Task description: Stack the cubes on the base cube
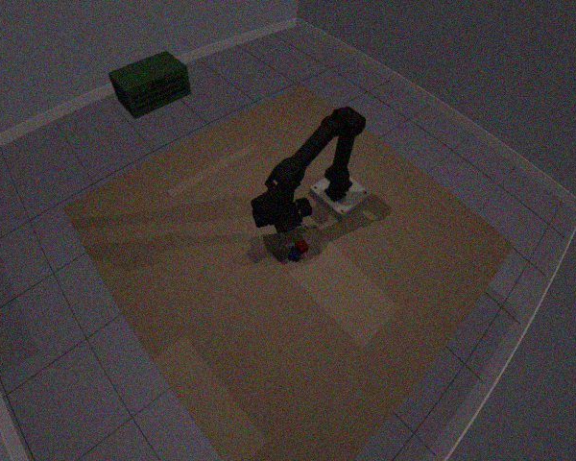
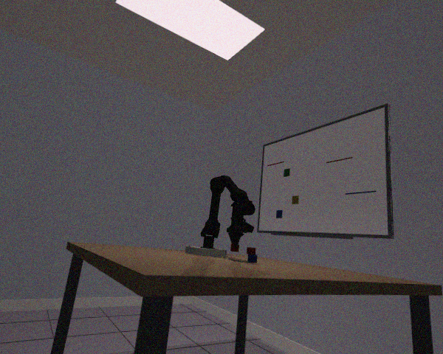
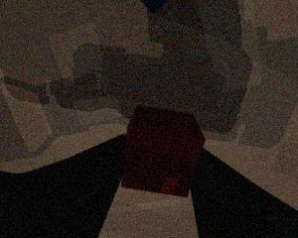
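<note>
Right now my gripper tip is 10 mm short of the blue cube, 100 mm to the right of it and 40 mm above it.
</note>
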